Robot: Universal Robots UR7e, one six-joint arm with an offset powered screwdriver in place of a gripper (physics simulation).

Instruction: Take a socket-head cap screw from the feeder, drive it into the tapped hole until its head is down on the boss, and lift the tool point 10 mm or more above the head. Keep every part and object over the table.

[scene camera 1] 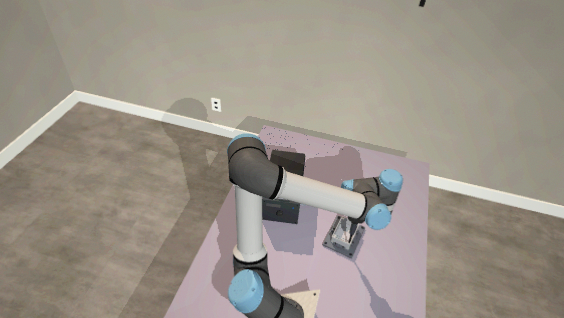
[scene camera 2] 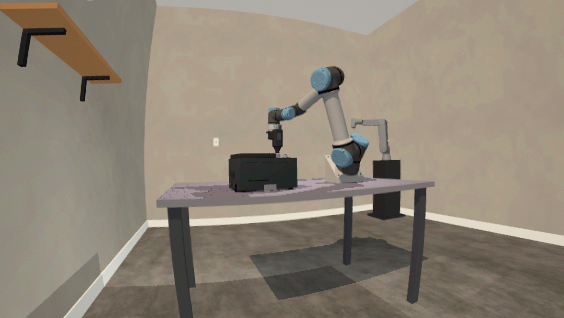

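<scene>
The screw feeder [scene camera 1: 281, 212] [scene camera 2: 264, 173] is a black box on the table, partly covered by the arm in scene camera 1. A pale, open-topped housing [scene camera 1: 341, 242] stands on a dark square base plate [scene camera 1: 329, 244] to the right of the feeder in scene camera 1. My screwdriver [scene camera 1: 351, 236] [scene camera 2: 277, 150] points down at the housing in scene camera 1, its lower end within the housing's outline. In scene camera 2 the tool's tip is at the feeder's top edge, and the housing is hidden behind the feeder. The screw, the tapped hole and the boss are too small or hidden to make out.
The purple table [scene camera 1: 395, 260] [scene camera 2: 300, 195] carries the arm's base on a light mounting plate [scene camera 1: 311, 301]. A wall stands close behind the table's far edge in scene camera 1. An orange shelf [scene camera 2: 65, 37] hangs at the left, and another arm stands on a black pedestal [scene camera 2: 386, 192] beyond the table.
</scene>
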